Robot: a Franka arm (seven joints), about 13 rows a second.
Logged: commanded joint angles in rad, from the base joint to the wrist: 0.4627, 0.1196, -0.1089, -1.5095, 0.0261, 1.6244, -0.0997; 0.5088, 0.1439, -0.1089, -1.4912, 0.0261, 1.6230, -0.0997; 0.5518, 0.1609, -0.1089, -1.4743, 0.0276, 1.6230, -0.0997; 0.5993, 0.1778, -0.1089, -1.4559, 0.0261, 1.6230, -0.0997; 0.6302, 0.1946, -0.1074, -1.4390, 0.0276, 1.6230, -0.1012; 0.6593, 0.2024, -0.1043, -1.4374, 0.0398, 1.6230, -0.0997; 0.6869, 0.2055, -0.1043, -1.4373, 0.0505, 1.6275, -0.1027; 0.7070, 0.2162, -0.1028, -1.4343, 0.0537, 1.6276, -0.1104; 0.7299, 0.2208, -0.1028, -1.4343, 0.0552, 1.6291, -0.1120; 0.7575, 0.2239, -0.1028, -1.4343, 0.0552, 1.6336, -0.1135; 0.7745, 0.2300, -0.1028, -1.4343, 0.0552, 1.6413, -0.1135; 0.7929, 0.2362, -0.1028, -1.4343, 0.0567, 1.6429, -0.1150
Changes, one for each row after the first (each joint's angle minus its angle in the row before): 0.0461, 0.0243, 0.0000, 0.0183, 0.0000, -0.0014, 0.0000; 0.0430, 0.0170, 0.0000, 0.0169, 0.0015, 0.0000, 0.0000; 0.0475, 0.0169, 0.0000, 0.0184, -0.0015, 0.0000, 0.0000; 0.0309, 0.0168, 0.0015, 0.0169, 0.0015, 0.0000, -0.0015; 0.0291, 0.0078, 0.0031, 0.0016, 0.0122, 0.0000, 0.0015; 0.0276, 0.0031, 0.0000, 0.0001, 0.0107, 0.0045, -0.0030; 0.0201, 0.0107, 0.0015, 0.0030, 0.0032, 0.0001, -0.0077; 0.0229, 0.0046, 0.0000, 0.0000, 0.0015, 0.0015, -0.0016; 0.0276, 0.0031, 0.0000, 0.0000, 0.0000, 0.0045, -0.0015; 0.0170, 0.0061, 0.0000, 0.0000, 0.0000, 0.0077, 0.0000; 0.0184, 0.0062, 0.0000, 0.0000, 0.0015, 0.0016, -0.0015
